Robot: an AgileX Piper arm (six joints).
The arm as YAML. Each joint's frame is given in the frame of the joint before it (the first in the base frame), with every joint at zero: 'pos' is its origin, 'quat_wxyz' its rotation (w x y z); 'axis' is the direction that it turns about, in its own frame. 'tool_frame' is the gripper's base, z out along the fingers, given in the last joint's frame.
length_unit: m
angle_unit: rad
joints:
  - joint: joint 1
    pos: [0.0, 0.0, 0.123]
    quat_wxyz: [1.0, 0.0, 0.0, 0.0]
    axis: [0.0, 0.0, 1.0]
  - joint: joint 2
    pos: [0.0, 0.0, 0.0]
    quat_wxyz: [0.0, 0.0, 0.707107, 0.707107]
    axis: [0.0, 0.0, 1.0]
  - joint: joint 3
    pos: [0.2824, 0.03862, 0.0]
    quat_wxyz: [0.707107, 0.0, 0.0, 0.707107]
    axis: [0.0, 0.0, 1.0]
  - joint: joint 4
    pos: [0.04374, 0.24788, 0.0]
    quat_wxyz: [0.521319, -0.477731, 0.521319, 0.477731]
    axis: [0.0, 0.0, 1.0]
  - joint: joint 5
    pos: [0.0, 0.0, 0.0]
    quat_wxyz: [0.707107, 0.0, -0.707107, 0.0]
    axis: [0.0, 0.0, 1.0]
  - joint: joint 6
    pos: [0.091, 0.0, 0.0]
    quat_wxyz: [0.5, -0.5, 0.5, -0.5]
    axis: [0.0, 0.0, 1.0]
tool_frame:
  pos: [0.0, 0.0, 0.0]
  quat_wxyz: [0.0, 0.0, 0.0, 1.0]
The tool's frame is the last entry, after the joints.
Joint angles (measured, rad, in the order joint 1, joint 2, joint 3, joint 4, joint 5, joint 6), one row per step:
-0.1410 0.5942 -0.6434 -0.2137 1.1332 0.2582
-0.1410 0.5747 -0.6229 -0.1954 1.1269 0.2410
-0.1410 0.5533 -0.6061 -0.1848 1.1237 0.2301
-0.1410 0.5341 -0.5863 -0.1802 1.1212 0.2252
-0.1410 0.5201 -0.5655 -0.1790 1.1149 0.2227
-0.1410 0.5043 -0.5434 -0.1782 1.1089 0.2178
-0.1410 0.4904 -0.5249 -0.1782 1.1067 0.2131
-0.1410 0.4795 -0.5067 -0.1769 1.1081 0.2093
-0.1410 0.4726 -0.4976 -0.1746 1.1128 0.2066
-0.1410 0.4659 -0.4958 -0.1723 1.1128 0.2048
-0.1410 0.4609 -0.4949 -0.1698 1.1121 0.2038
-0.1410 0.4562 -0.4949 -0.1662 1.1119 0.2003
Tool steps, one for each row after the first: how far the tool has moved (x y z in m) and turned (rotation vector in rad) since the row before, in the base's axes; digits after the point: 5 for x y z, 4 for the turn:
-0.00292 0.00195 -0.00447 0.0083 -0.0032 0.0178
-0.00342 0.00137 -0.00331 0.0036 -0.0064 0.0110
-0.00316 0.00084 -0.00438 0.0016 -0.0013 0.0051
-0.00206 0.00044 -0.00486 -0.0002 0.0010 0.0033
-0.00235 0.00044 -0.00517 -0.0019 0.0015 0.0052
-0.00225 0.00034 -0.00445 -0.0022 0.0035 0.0042
-0.00205 0.00039 -0.00478 0.0006 0.0093 0.0030
-0.00150 0.00037 -0.00252 0.0019 0.0070 0.0017
-0.00093 0.00032 -0.00015 0.0006 -0.0048 0.0018
-0.00061 0.00030 0.00004 0.0013 -0.0049 0.0012
-0.00058 0.00038 0.00024 0.0010 -0.0046 0.0034

